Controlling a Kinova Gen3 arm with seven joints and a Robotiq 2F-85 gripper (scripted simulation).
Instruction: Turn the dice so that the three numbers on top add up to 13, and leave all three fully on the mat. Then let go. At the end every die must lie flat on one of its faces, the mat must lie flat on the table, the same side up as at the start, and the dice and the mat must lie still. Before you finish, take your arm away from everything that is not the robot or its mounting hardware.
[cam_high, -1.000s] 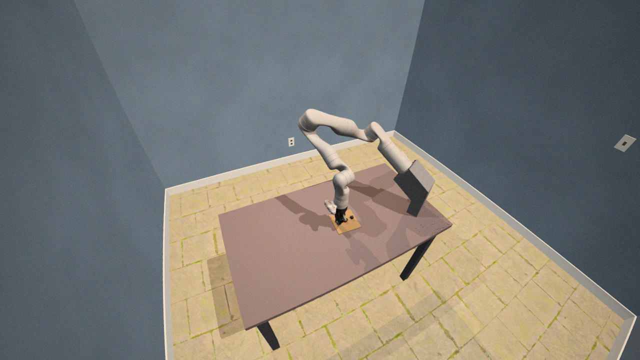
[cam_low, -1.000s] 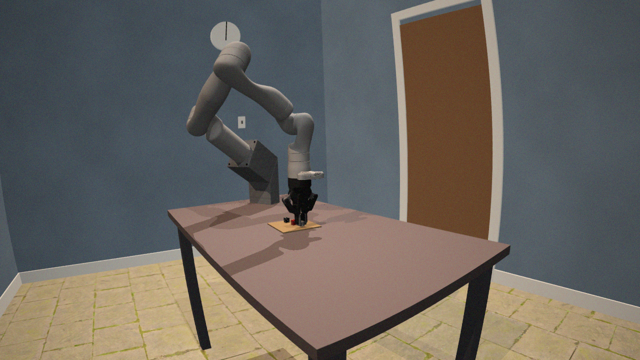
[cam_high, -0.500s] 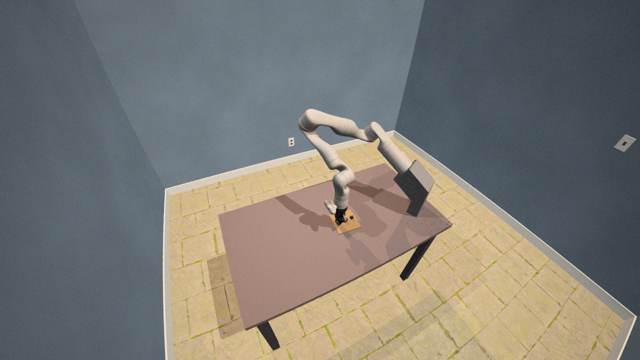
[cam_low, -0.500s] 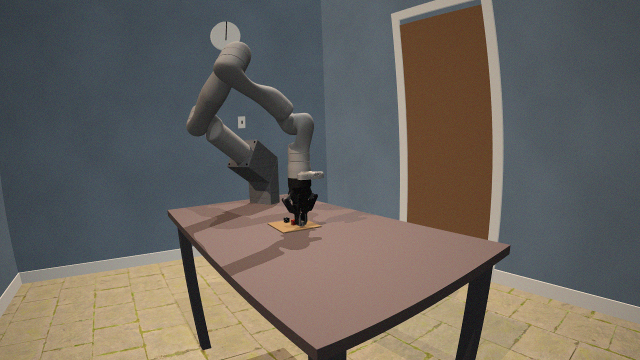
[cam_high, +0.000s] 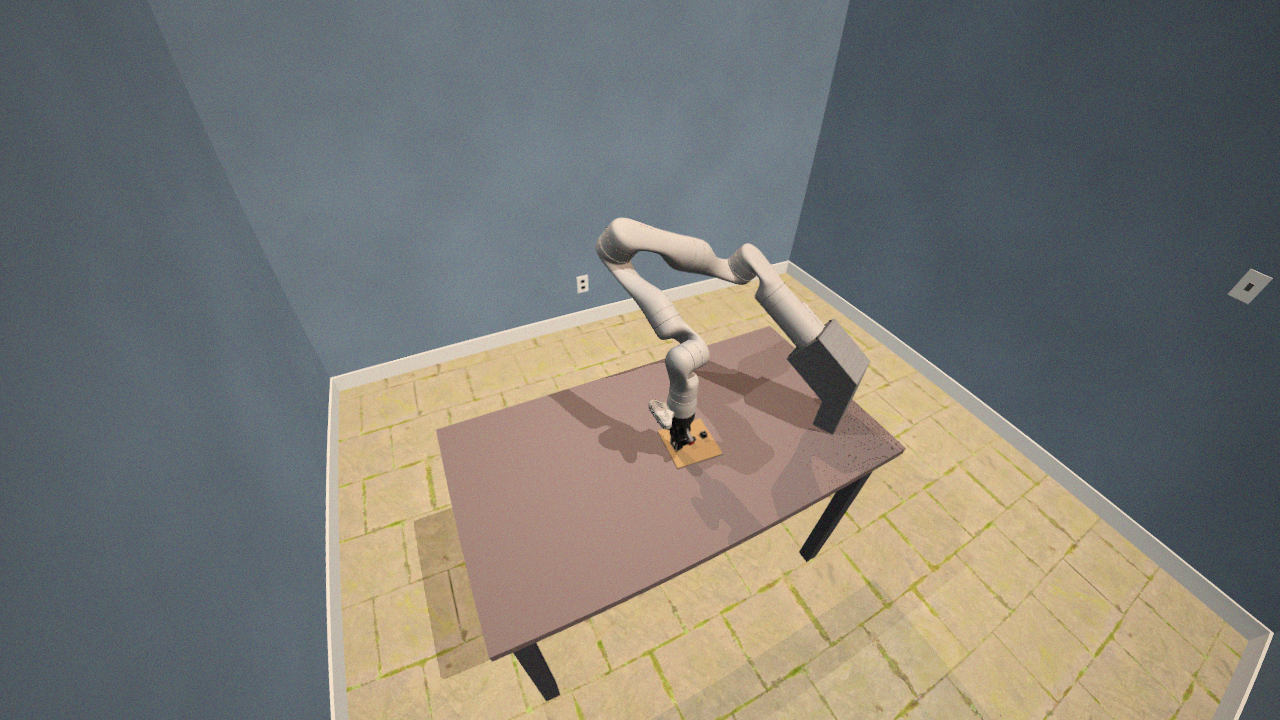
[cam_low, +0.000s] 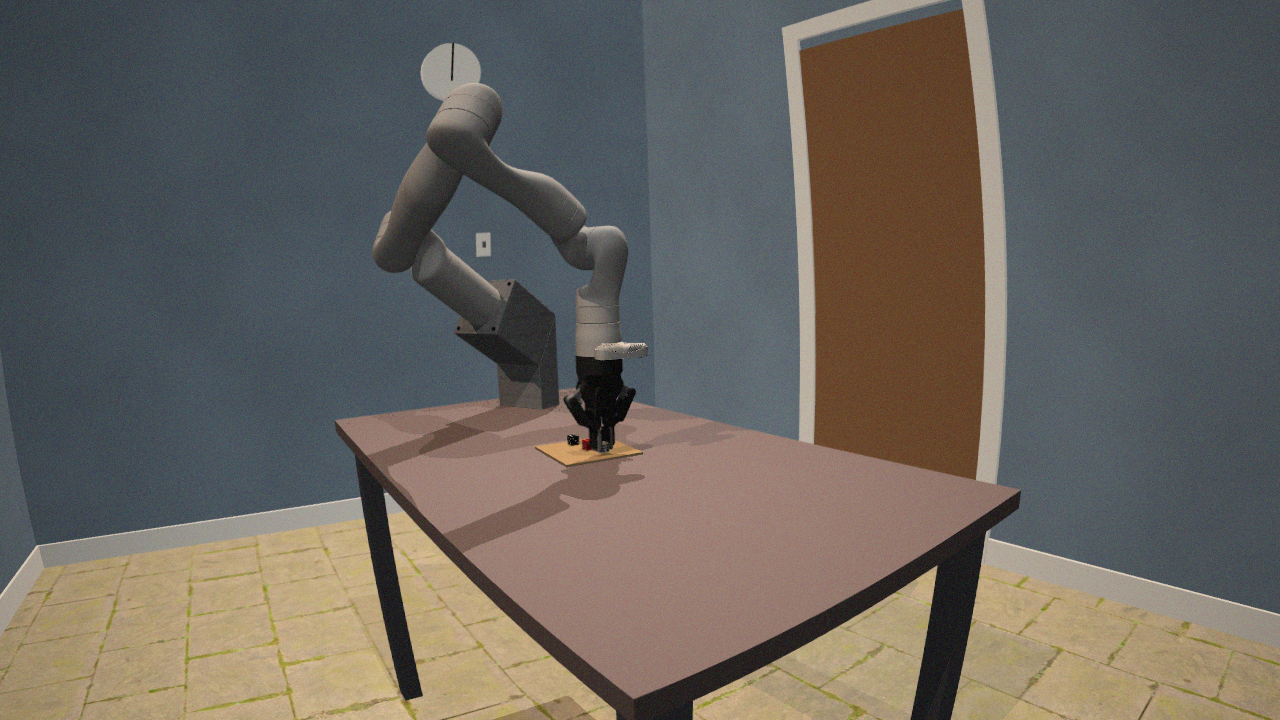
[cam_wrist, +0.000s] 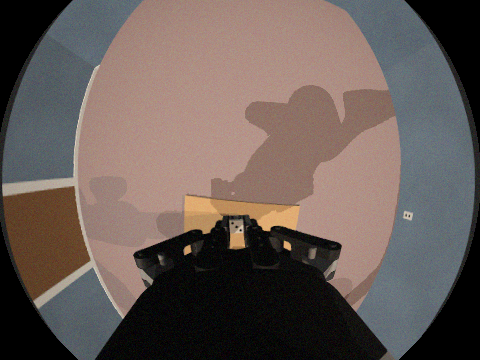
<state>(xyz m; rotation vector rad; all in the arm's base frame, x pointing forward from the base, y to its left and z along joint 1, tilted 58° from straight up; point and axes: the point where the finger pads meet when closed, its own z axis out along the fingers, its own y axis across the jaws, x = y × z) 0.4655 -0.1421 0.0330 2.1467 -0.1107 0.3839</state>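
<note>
My hand is 50 mm past the red die, 10 mm to the right of it and 20 mm above it. Round my hand: tan mat (50 mm behind, 10 mm to the left, 30 mm below).
</note>
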